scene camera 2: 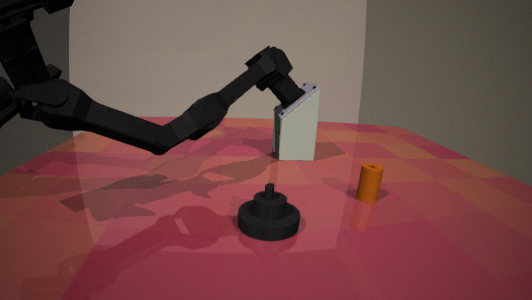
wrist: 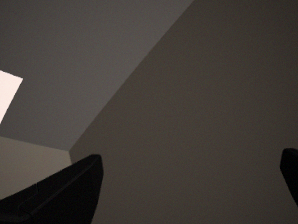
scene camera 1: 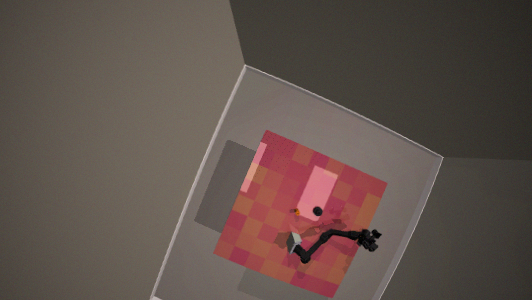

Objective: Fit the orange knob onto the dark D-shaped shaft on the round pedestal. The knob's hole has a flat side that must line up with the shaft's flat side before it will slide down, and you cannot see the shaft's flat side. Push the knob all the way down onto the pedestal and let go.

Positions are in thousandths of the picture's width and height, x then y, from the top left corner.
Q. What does the gripper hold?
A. Nothing.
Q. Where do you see a dark round pedestal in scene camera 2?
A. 507,725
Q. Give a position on an orange knob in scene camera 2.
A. At 696,595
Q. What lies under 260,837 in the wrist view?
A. The gripper.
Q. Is the gripper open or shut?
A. Open.
